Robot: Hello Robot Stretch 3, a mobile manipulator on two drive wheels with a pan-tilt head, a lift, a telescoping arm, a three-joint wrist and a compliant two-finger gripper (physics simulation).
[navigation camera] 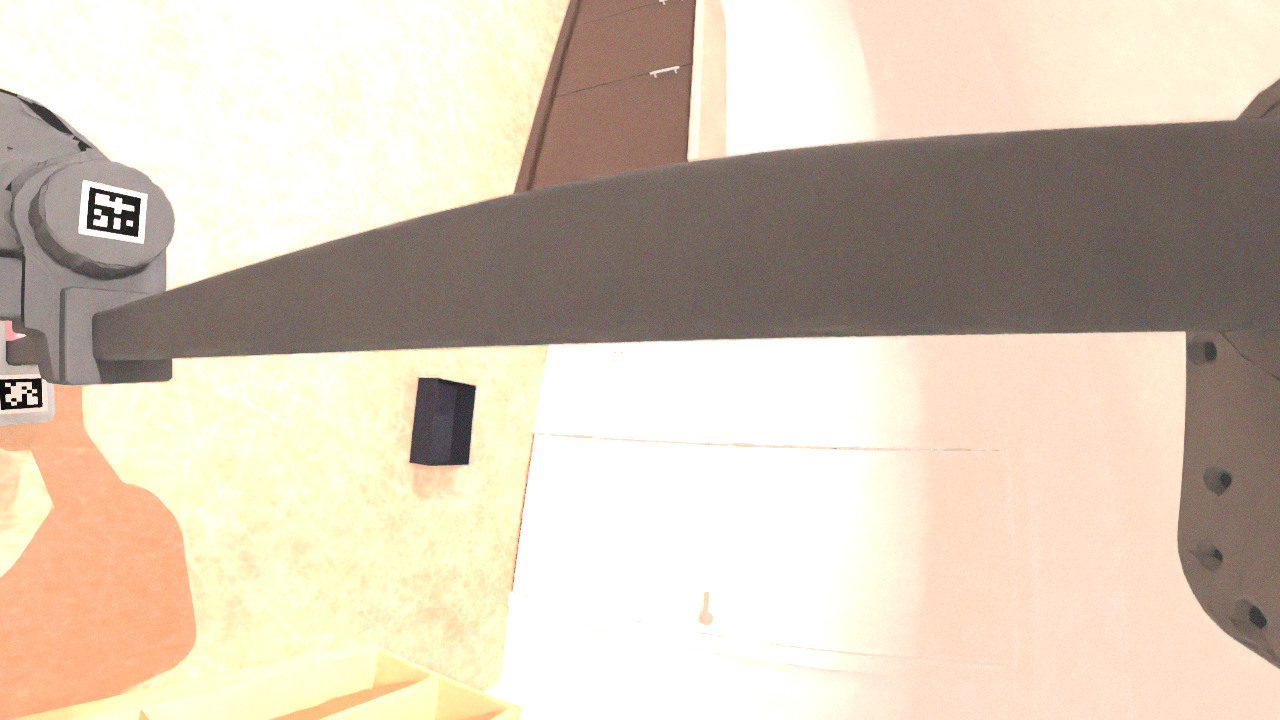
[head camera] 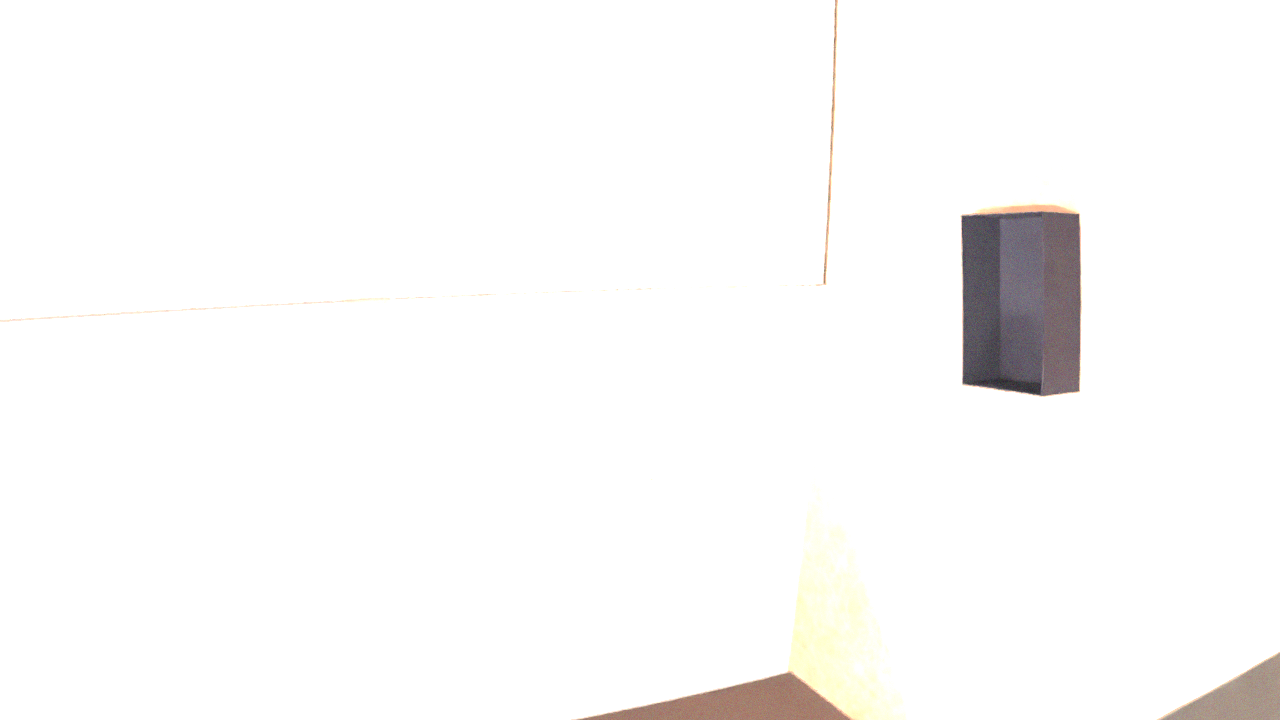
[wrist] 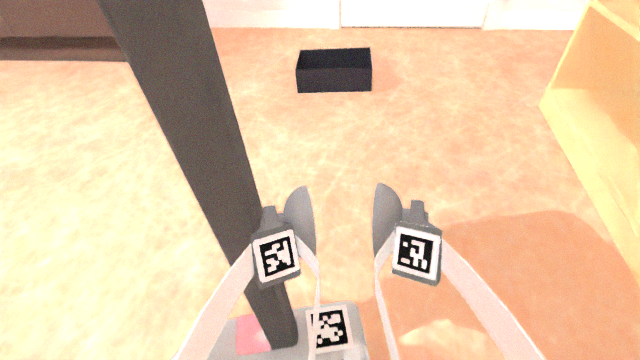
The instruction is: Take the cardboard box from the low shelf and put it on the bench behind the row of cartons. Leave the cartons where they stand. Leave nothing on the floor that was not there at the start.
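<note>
My gripper is open in the wrist view, with bare floor showing between its fingertips. The navigation view shows the wrist at the left edge, but the fingertips cannot be made out there. A pale yellow wooden shelf unit shows in part, at the bottom of the navigation view and at the right edge of the wrist view, to the right of the gripper. I cannot tell whether it is the low shelf. The cardboard box, the row of cartons and the bench do not show in these views.
A black open-topped box stands on the floor beyond the gripper. Behind it is a white door. A brown cabinet stands by the wall. The dark arm or mast crosses the navigation and wrist views.
</note>
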